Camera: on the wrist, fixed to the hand. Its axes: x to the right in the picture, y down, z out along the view.
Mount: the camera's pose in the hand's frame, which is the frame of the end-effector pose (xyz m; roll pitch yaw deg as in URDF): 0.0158 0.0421 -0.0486 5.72 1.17 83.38
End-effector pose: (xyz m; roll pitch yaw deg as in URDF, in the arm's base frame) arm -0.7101 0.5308 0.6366 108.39 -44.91 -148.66
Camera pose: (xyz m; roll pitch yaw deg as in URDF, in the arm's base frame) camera -0.6692 0.5172 0.6869 -102.73 -48.88 57.89
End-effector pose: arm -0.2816 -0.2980 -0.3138 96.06 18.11 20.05
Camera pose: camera -0.2688 -0.2466 -0.2740 106.81 -64.81 8.59
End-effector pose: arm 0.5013 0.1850 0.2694 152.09 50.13 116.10
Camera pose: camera 0.4887 0.2436 0.2974 130.91 -12.77 53.22
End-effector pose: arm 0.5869 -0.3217 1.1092 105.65 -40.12 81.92
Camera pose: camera 0.5486 -0.3390 1.1604 -103.15 -54.07 -73.05
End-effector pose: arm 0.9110 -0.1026 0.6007 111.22 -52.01 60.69
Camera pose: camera 0.8676 -0.1185 0.6481 -100.56 -41.70 -92.18
